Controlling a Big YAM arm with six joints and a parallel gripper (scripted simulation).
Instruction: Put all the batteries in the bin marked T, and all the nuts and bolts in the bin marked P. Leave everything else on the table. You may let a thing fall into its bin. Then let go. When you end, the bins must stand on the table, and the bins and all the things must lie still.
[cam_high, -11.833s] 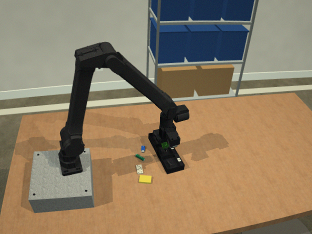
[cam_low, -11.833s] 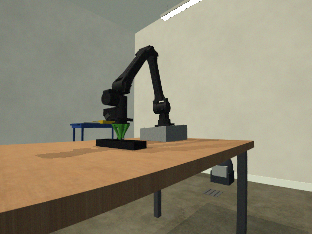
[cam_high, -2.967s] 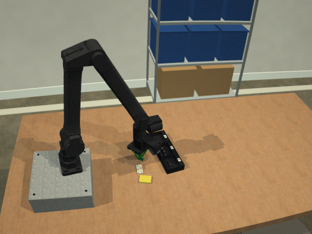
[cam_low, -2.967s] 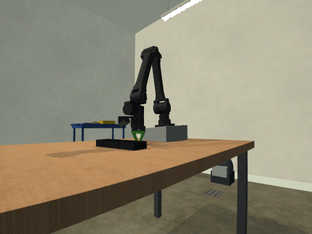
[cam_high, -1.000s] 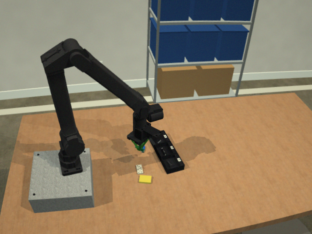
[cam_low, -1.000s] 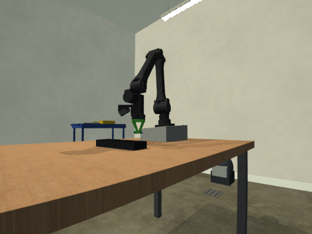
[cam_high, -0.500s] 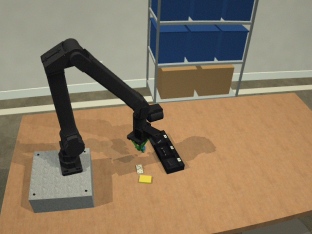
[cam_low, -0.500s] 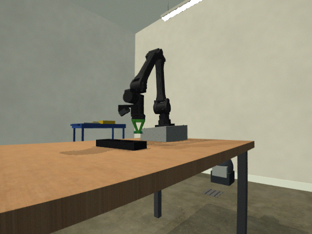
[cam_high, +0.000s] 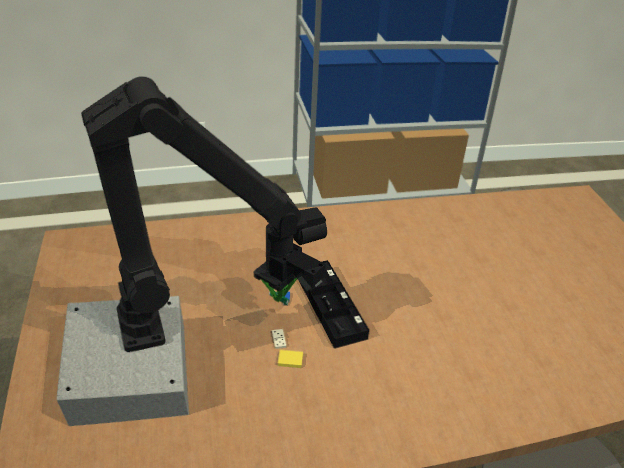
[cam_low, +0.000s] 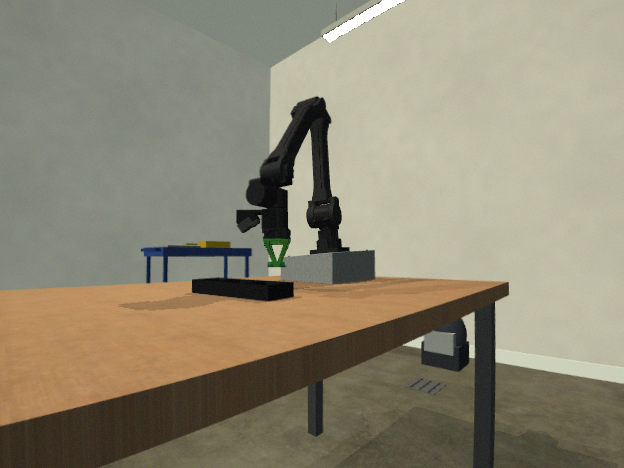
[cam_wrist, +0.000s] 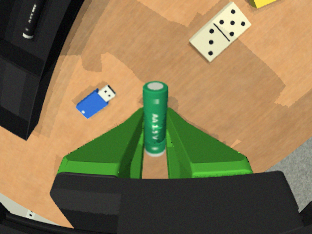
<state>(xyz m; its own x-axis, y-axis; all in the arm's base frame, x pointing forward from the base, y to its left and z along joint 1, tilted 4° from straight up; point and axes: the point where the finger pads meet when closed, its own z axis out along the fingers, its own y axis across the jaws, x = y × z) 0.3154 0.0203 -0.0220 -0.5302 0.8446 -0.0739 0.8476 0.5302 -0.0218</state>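
Now: hand 13 cm short of the black tray, 1 cm to the left of it and 5 cm above it. Round my hand: blue usb stick: 4 cm ahead, 5 cm to the left, 7 cm below; then white domino: 2 cm behind, 7 cm to the right, 6 cm below; then green battery: right at my hand.
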